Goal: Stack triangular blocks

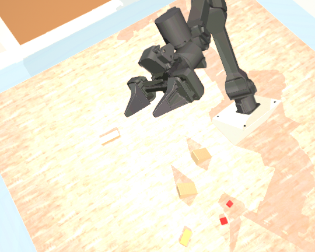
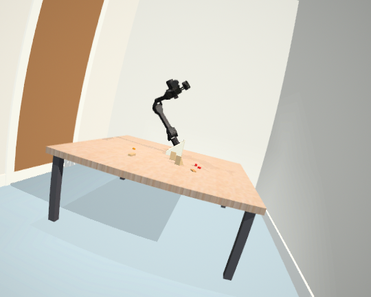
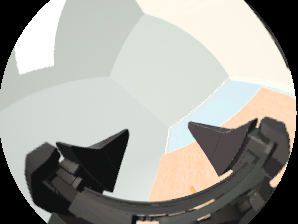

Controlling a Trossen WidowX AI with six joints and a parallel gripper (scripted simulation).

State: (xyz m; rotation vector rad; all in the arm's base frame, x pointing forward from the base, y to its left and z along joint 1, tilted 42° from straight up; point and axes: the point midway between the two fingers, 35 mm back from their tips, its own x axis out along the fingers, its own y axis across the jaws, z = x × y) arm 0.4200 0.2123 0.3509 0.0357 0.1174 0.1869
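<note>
Now: gripper tip 52 cm above the tan triangular block, 10 cm to the right of it and 5 cm past it. From my gripper tip the other things lie so: orange cube (53 cm below, 27 cm to the right, 24 cm behind); flat wooden block (53 cm below, 23 cm to the right).
</note>
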